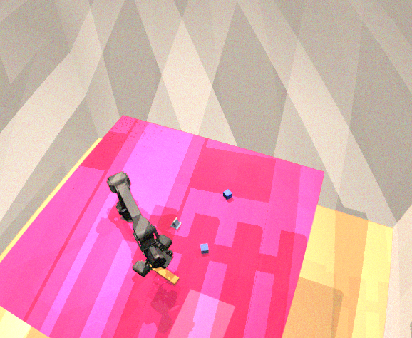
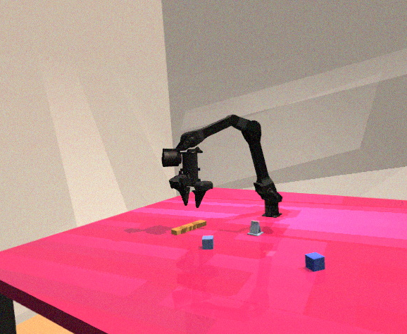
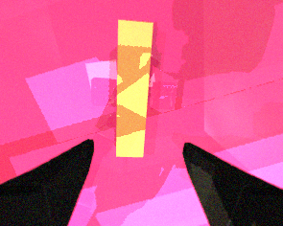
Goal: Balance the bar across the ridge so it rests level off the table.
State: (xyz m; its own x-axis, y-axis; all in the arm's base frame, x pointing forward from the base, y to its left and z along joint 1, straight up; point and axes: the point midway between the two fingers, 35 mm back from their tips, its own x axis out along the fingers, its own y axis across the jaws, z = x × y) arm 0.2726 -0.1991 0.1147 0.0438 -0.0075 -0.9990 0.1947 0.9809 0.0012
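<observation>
The yellow bar is 7 cm below my gripper tip and 2 cm ahead of it. From my gripper tip the other things lie so: dark blue cube 50 cm to the left, 13 cm ahead, 6 cm below; light blue cube 17 cm to the left, 14 cm ahead, 6 cm below.
</observation>
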